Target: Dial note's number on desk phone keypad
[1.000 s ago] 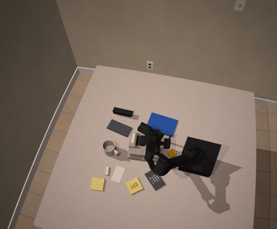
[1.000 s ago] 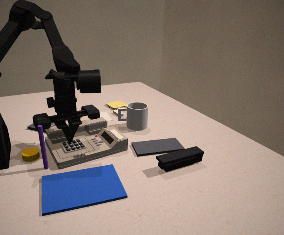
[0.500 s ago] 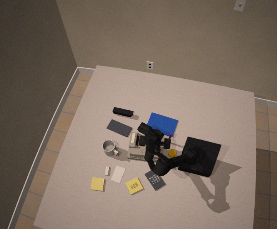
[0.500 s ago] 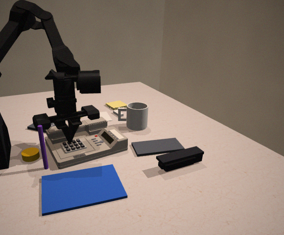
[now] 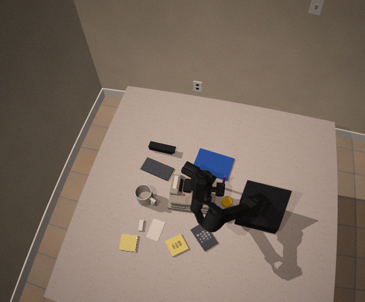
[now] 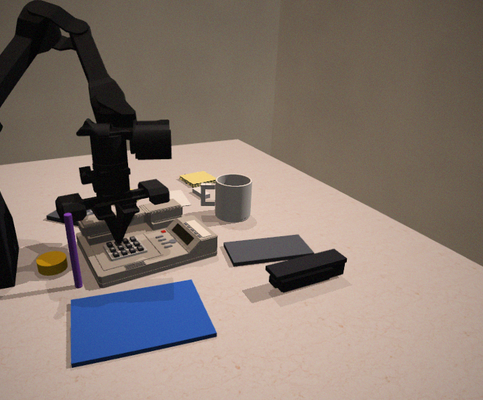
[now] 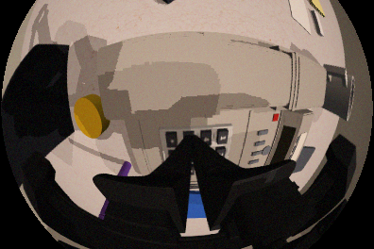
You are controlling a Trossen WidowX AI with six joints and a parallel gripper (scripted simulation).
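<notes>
My hand is 50 mm short of the beige desk phone and 40 mm above it. Round my hand: purple stick: 90 mm behind, 60 mm to the right; then handset: 50 mm to the left, 50 mm ahead, 20 mm below; then blue pad: 180 mm to the right, 60 mm below, 40 mm behind.
</notes>
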